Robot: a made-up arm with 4 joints.
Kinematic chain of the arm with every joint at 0, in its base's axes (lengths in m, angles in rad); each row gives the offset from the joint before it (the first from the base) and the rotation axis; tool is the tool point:
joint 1: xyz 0 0 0.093 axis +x
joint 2: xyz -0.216 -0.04 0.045 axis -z
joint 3: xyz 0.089 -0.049 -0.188 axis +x
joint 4: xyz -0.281 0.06 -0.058 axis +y
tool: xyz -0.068 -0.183 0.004
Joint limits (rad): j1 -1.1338..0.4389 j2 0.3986..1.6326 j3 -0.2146..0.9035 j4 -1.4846..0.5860
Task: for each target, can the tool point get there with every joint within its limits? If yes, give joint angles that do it. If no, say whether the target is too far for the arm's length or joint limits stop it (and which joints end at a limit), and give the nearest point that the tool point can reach.
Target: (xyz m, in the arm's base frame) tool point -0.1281 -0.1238 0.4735
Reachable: no: joint limits stop it (at a limit: joint 1, joint 2, joint 3, joint 4) | nearest point -0.5102 -0.1648 0.1304 | short by 0.515 m
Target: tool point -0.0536 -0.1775 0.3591
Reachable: no: joint limits stop it (at a limit: joint 1, joint 2, joint 3, joint 4) | nearest point -0.4780 -0.2770 0.1205 | short by 0.497 m
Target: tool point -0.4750 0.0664 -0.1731
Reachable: yes | joints -0.0637 1.0578 0.0589 -0.9570
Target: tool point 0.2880 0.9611 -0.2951
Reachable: no: too far | nearest point -0.2394 0.3091 -0.1025 | short by 0.860 m
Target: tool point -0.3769 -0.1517 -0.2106
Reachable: yes | joints -0.9817 1.2729 0.6115 -0.7086
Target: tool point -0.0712 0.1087 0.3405
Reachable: no: joint limits stop it (at a limit: joint 1, joint 2, joint 3, joint 4) | nearest point -0.3733 0.2528 0.0642 | short by 0.434 m
